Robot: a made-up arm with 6 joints.
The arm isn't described. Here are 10 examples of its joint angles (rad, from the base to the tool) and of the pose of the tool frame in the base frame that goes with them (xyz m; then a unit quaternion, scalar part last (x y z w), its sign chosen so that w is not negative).
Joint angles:
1: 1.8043 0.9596 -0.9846 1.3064 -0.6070 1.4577
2: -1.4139 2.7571 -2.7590 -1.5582 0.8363 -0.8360
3: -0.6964 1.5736 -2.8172 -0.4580 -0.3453 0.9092
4: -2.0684 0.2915 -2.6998 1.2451 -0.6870 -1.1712
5: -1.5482 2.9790 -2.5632 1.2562 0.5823 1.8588
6: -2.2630 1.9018 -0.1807 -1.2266 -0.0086 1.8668
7: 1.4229 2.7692 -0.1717 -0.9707 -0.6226 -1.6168
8: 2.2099 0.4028 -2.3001 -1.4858 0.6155 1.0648
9: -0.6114 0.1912 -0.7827 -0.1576 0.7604 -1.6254
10: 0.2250 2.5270 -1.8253 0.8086 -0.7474 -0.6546
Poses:
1: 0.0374 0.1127 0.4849 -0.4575 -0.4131 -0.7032 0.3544
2: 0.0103 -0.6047 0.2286 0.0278 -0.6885 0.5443 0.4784
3: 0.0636 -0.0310 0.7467 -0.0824 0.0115 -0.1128 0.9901
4: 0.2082 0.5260 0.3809 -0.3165 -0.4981 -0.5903 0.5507
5: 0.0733 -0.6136 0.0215 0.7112 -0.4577 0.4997 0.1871
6: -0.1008 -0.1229 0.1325 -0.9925 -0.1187 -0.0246 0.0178
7: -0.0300 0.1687 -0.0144 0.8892 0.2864 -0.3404 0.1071
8: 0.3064 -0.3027 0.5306 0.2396 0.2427 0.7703 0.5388
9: -0.0882 0.0468 0.3334 -0.3605 0.6384 -0.6419 0.2246
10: 0.5692 0.0731 0.1745 0.0962 0.7144 -0.1074 0.6847
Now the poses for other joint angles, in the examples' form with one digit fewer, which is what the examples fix.
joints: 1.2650 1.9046 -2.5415 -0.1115 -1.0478 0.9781
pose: 0.069 0.254 0.663 -0.030 -0.106 0.881 0.461
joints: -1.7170 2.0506 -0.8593 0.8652 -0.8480 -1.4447
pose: -0.120 -0.370 0.203 -0.505 -0.656 0.554 0.085
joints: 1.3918 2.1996 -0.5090 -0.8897 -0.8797 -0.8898
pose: -0.011 0.318 0.110 -0.909 -0.008 0.276 0.312
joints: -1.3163 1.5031 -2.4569 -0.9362 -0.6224 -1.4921
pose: 0.080 -0.096 0.722 0.241 0.063 0.942 0.225
